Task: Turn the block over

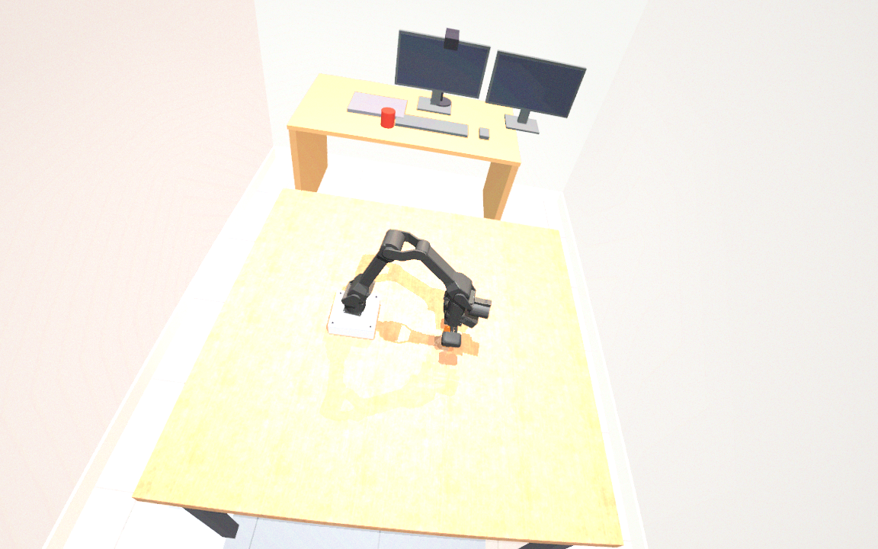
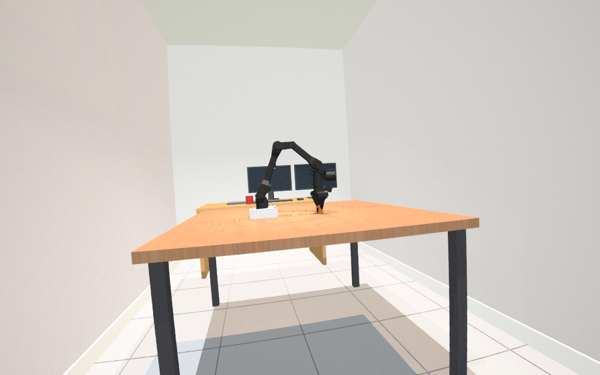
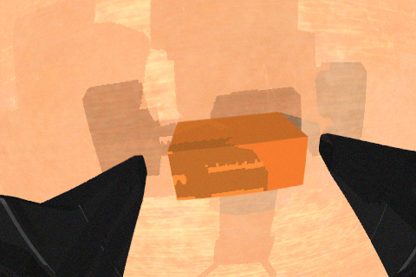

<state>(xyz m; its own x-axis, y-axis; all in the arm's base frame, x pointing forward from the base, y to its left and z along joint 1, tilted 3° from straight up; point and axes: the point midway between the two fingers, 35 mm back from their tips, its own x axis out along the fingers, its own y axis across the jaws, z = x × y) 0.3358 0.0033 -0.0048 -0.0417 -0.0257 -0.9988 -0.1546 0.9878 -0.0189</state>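
Right now the orange block is 1 cm below my gripper tip and 1 cm behind it.
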